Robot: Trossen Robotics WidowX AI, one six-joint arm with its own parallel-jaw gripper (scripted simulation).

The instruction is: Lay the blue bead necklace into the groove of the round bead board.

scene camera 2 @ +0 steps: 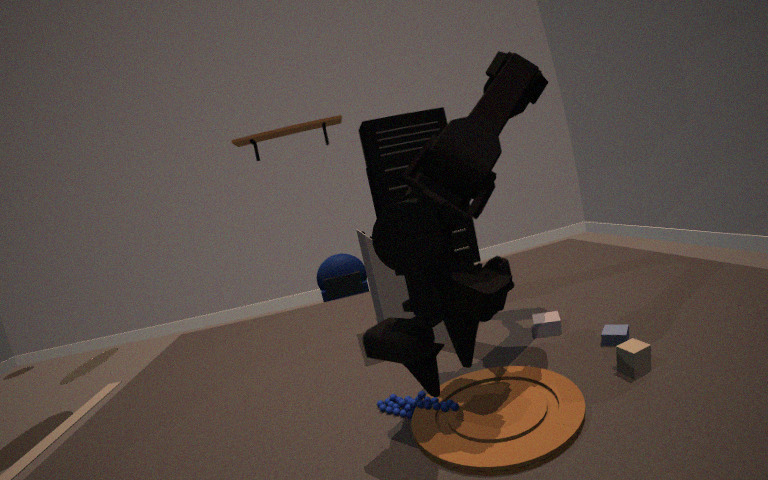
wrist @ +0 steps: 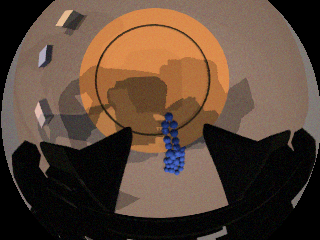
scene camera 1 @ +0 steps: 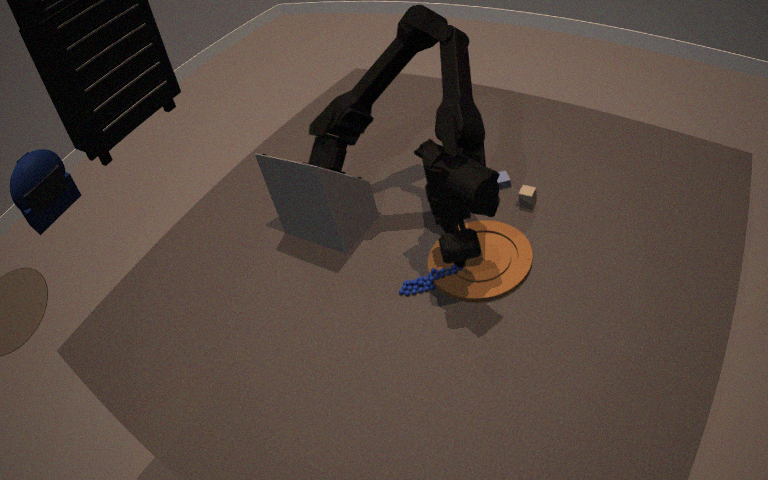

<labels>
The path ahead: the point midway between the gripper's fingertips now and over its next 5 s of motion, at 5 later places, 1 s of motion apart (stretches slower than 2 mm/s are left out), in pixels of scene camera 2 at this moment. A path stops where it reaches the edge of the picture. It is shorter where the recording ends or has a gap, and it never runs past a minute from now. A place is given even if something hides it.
My gripper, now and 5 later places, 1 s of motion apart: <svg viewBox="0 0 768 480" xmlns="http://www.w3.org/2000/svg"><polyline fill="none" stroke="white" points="452,380 454,404 454,392 494,396 493,386 494,392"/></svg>
</labels>
